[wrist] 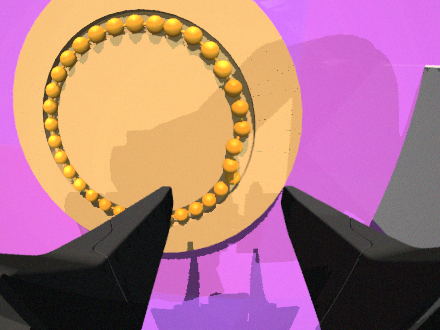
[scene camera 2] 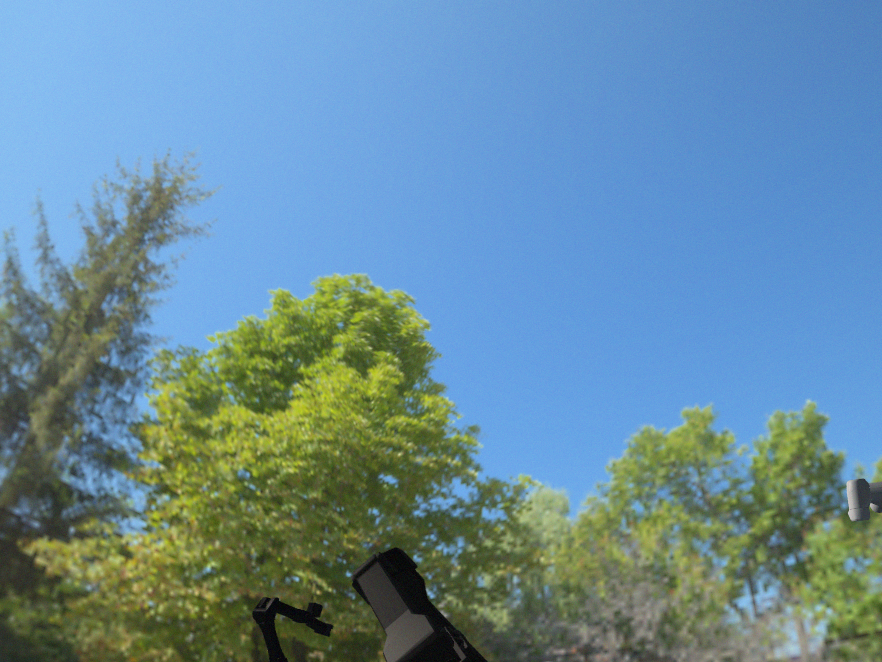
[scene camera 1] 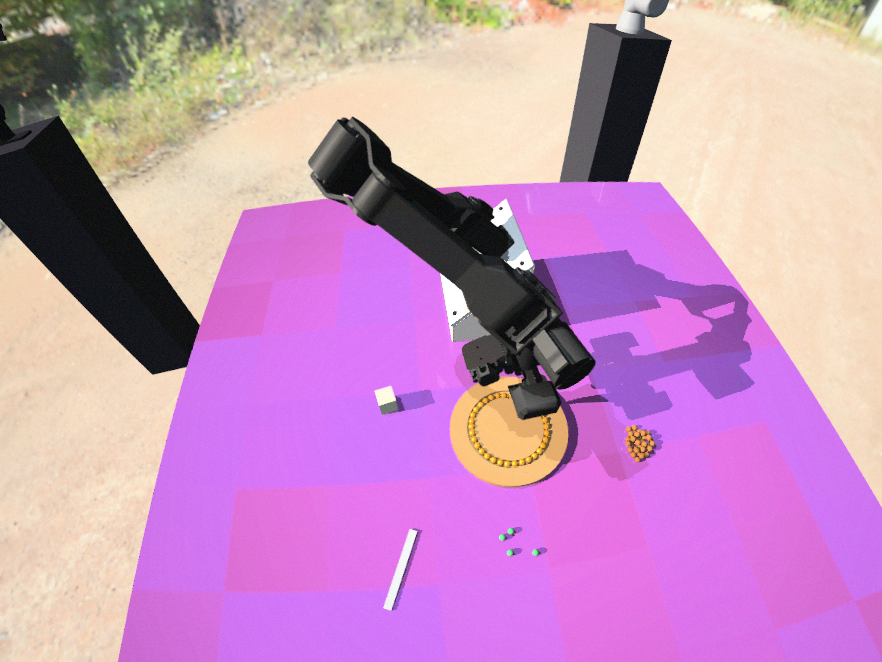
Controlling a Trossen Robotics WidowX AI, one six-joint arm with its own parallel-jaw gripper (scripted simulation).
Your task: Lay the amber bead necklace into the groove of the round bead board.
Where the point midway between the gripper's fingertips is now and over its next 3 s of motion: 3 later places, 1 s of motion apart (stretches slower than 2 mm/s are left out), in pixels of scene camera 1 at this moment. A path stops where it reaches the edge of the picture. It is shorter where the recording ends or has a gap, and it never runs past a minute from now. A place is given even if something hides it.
My gripper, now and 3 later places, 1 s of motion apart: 514, 386; 511, 396; 510, 393; 511, 388
